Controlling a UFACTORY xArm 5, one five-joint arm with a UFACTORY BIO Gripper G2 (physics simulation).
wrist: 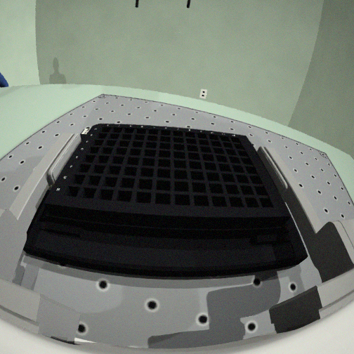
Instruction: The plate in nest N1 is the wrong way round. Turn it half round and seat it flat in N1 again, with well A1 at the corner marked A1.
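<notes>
The black plate (161, 172) lies level in the wrist view, its square wells facing up. Small row letters run down its left edge, with G and H near the lower left, so the row A end is at the far left. A small white mark (86, 131) shows right beside the plate's far left corner; its lettering is too small to read. My gripper (168, 164) is shut on the plate, with one pale finger along each short side. The black nest (165, 254) shows under and in front of the plate. Whether the plate rests fully flat in it is too dark to tell.
A grey board with rows of holes (152, 291) extends around and under the nest. Grey gripper parts frame both sides and the lower corners. Behind are a pale green surface and a green wall with a white socket (203, 93). A blue object (3, 80) shows at the left edge.
</notes>
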